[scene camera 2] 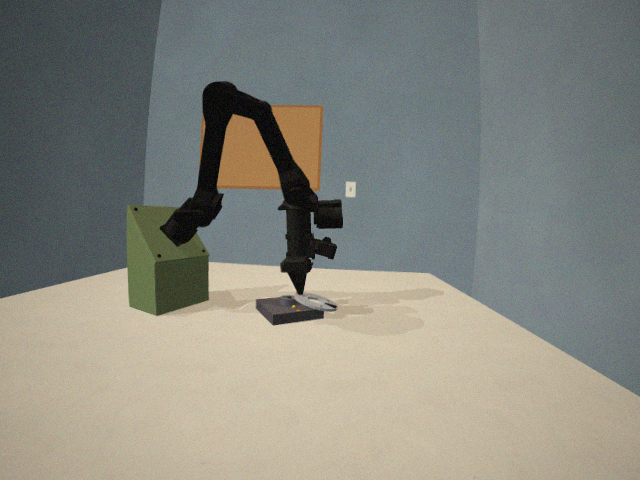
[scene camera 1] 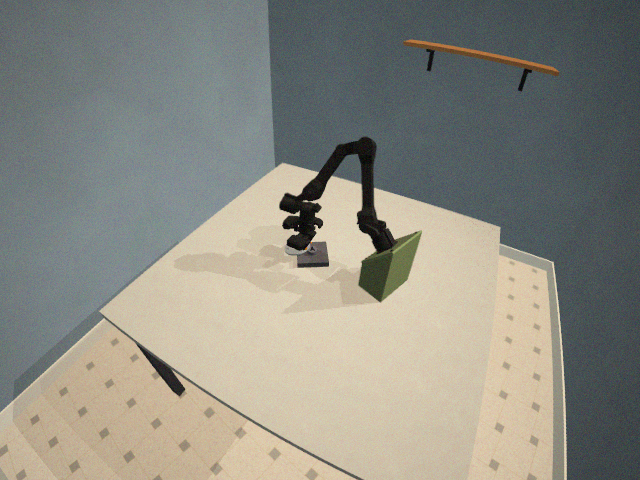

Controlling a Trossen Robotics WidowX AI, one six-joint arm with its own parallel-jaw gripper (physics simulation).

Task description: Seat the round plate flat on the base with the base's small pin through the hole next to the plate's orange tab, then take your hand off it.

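Pixels of known places: gripper, fingertip midpoint: (scene camera 2: 300, 293) (scene camera 1: 304, 248); arm's base, origin of the base link: (scene camera 2: 175, 233) (scene camera 1: 387, 247).
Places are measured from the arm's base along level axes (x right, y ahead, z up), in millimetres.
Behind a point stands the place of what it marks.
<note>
The dark square base (scene camera 1: 320, 256) {x 47, y 250, z -156 mm} (scene camera 2: 275, 314) {x 138, y 258, z -156 mm} lies on the table. The pale round plate (scene camera 1: 295, 251) {x 31, y 349, z -144 mm} (scene camera 2: 326, 303) {x 73, y 378, z -151 mm} overlaps part of the base and sticks out past its edge, on the left in scene camera 1 and on the right in scene camera 2. In scene camera 2 it is tilted, its outer side lower. My gripper (scene camera 1: 308, 249) {x 49, y 318, z -134 mm} (scene camera 2: 299, 293) {x 49, y 318, z -134 mm} points down and is shut on the plate near a small bit of orange. Small yellow and orange spots show at the base beside the plate. Whether the small pin is in any hole cannot be told.
The arm stands on a green slanted block (scene camera 1: 398, 268) {x -41, y -51, z -45 mm} (scene camera 2: 181, 284) {x 44, y 29, z -120 mm} on the pale table (scene camera 1: 392, 372) {x -357, y -98, z -180 mm} (scene camera 2: 310, 403) {x 416, y 302, z -180 mm}. A wooden shelf (scene camera 1: 480, 54) hangs on the wall, and an orange board (scene camera 2: 297, 149) is on the wall behind the arm.
</note>
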